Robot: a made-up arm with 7 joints.
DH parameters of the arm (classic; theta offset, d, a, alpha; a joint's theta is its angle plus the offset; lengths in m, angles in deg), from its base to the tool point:
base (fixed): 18.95 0 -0.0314 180
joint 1: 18.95 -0.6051 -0.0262 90
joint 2: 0 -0.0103 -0.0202 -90
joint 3: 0 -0.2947 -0.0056 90
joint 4: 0 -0.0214 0.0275 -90
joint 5: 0 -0.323 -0.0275 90
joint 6: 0 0.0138 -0.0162 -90
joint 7: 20.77 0 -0.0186 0
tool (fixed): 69.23 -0.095 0 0
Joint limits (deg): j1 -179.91..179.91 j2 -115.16..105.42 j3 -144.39..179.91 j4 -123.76..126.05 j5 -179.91..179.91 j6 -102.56..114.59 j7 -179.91..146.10
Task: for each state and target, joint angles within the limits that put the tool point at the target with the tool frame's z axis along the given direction. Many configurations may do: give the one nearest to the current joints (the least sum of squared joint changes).
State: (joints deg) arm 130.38 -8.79 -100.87 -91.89 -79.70 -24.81 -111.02
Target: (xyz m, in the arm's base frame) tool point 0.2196 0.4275 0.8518 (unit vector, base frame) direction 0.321 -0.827 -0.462
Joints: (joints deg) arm 174.56 -54.29 -82.20 -85.80 -91.53 -38.84 -111.71
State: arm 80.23 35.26 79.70 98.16 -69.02 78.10 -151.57
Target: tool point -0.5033 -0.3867 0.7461 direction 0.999 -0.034 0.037
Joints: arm 111.06 87.54 105.99 45.04 -37.61 30.43 -149.59
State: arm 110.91 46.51 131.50 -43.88 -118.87 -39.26 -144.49
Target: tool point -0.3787 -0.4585 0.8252 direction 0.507 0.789 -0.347
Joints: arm 148.68 45.78 147.59 -67.23 -164.26 -37.37 -145.25
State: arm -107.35 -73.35 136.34 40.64 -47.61 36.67 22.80
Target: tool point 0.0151 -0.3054 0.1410 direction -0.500 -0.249 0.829
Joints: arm -86.32 -96.06 169.74 88.09 -55.47 23.10 21.59
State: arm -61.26 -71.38 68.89 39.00 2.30 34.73 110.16
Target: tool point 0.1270 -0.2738 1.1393 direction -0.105 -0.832 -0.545
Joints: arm -95.20 -45.43 35.40 34.23 -25.86 70.48 104.59
